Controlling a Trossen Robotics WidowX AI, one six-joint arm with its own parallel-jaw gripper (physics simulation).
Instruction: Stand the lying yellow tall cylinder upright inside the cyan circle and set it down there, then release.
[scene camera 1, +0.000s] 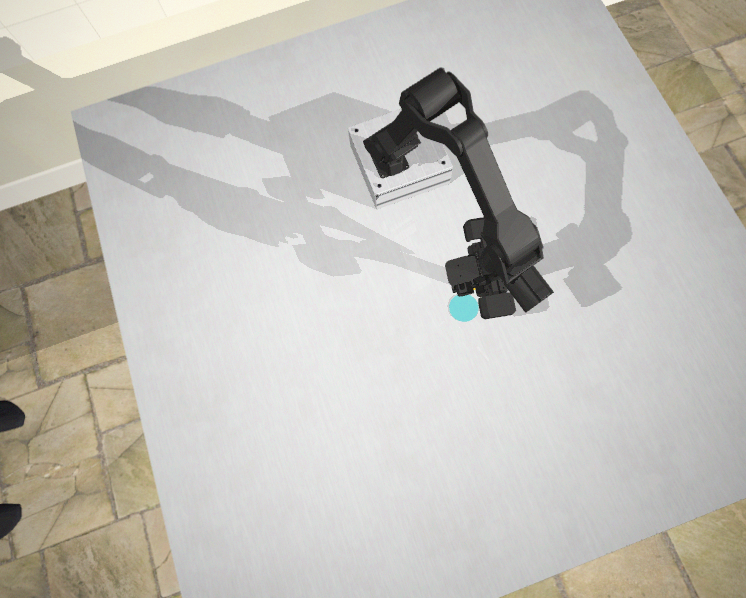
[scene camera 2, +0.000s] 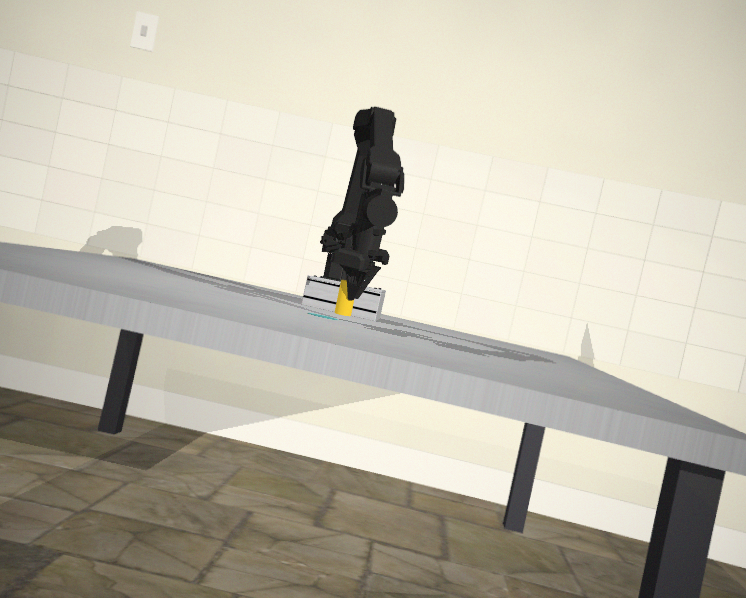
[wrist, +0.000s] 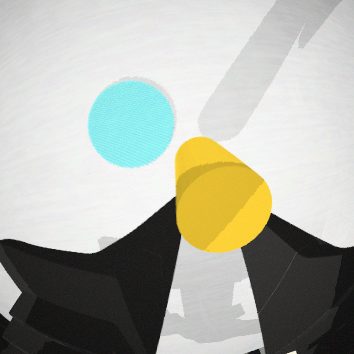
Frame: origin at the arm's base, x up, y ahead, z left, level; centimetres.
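Seen in the pictures: gripper, between the fingertips: (scene camera 2: 353, 299) (wrist: 208, 204); arm's base, origin of its link: (scene camera 1: 389, 161) (scene camera 2: 334, 280).
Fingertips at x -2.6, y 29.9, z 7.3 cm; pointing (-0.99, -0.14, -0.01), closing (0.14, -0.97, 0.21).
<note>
Offsets run from my fingertips to a thing's middle. "spot": to the spot under its first point.
The yellow tall cylinder @[dx +0.0, dy -0.2, dz -1.4 cm] (scene camera 2: 343, 300) (wrist: 220, 207) stands close to upright between the fingers; a speck of it (scene camera 1: 474, 289) shows in scene camera 1. My gripper (scene camera 2: 350, 290) (wrist: 208, 204) is shut on its upper part. The cylinder's lower end is at or just above the table, beside the cyan circle and outside it; whether it touches the table is hard to tell. The flat cyan circle @[spot: dx -4.3, dy +3.6, dz -4.7 cm] (scene camera 1: 463, 307) (scene camera 2: 321, 316) (wrist: 131, 124) lies on the table, up and left of the cylinder in the wrist view. The arm hides most of the cylinder in scene camera 1.
The arm's white base block (scene camera 1: 410, 193) (scene camera 2: 316, 292) stands on the grey table (scene camera 1: 311, 436) (scene camera 2: 249, 336), behind the cylinder in scene camera 2. The arm arches from this base to the gripper. Shadows of the arm cross the table.
</note>
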